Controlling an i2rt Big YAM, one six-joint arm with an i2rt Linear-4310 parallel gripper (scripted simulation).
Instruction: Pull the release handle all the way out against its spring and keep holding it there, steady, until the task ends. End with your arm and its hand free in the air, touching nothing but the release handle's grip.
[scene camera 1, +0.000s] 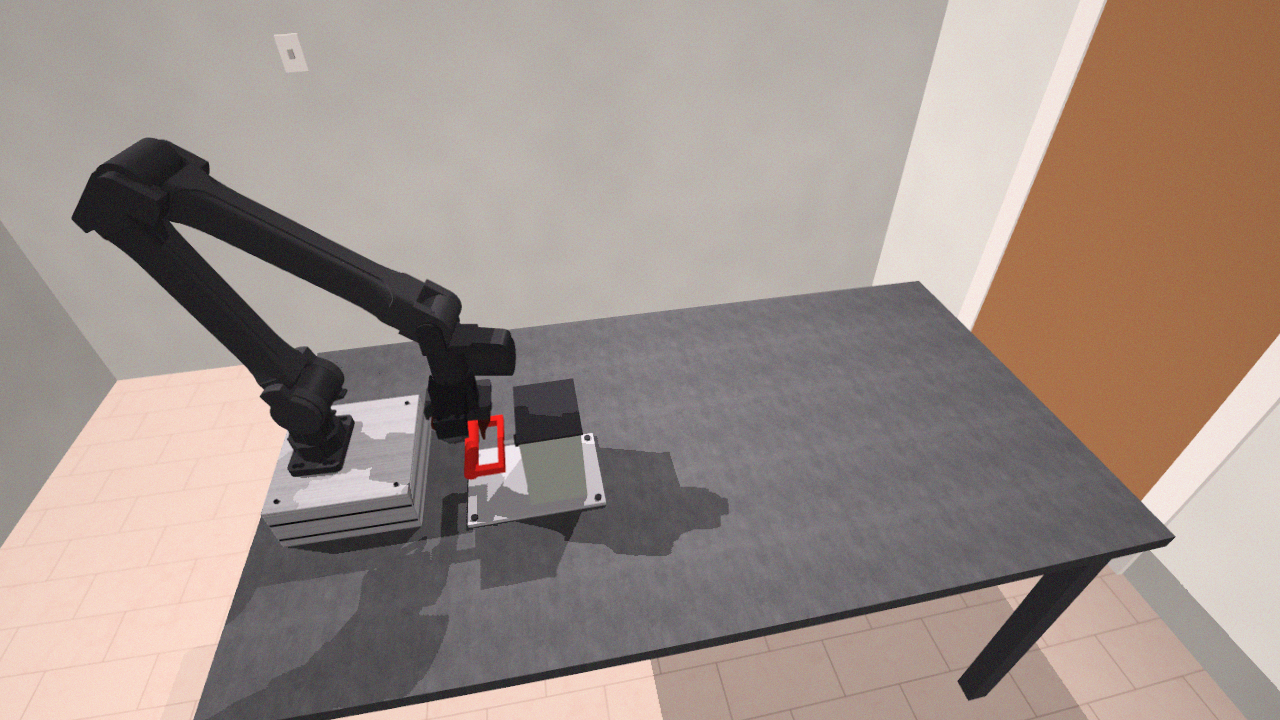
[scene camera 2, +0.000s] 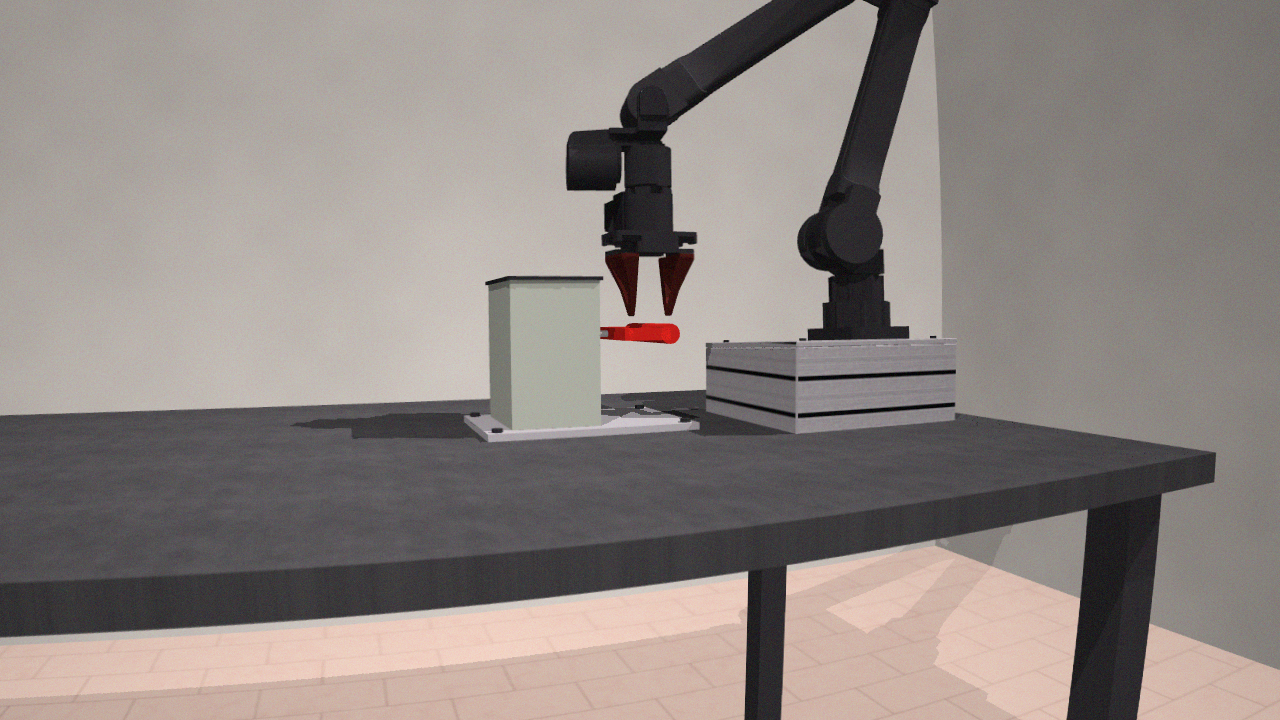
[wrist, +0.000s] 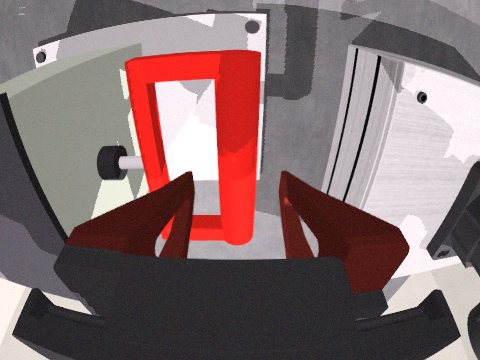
Labels:
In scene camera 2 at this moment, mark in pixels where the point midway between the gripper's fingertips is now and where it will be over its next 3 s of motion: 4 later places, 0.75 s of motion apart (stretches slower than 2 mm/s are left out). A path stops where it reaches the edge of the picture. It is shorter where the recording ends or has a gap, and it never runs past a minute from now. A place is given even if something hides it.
The gripper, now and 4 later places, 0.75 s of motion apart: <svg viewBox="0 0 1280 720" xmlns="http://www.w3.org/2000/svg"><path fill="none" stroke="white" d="M649 316L646 321L639 328L641 333L649 339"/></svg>

